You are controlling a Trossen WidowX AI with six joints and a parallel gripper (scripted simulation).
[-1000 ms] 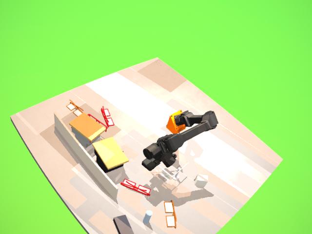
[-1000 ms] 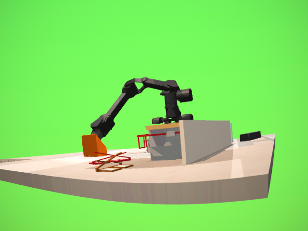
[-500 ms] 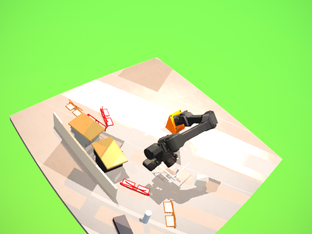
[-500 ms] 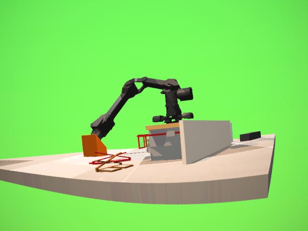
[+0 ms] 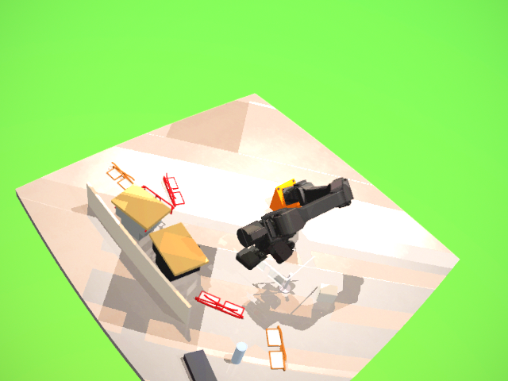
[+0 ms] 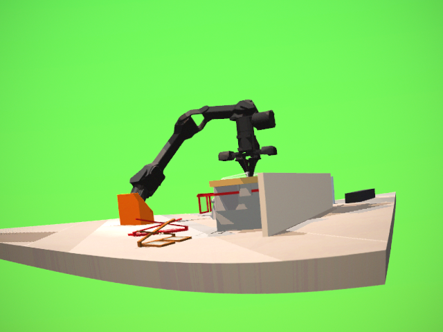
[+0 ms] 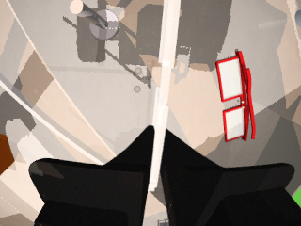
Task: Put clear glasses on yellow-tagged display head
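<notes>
My gripper tip is 9 cm past the peg, 7 cm to the right of it and 9 cm above it. From my gripper tip the other things lie so: pale wall panel 31 cm ahead, 25 cm to the right, 6 cm below; black display head 16 cm ahead, 17 cm to the right, 6 cm below; white cube 19 cm behind, 17 cm to the left, 9 cm below.
</notes>
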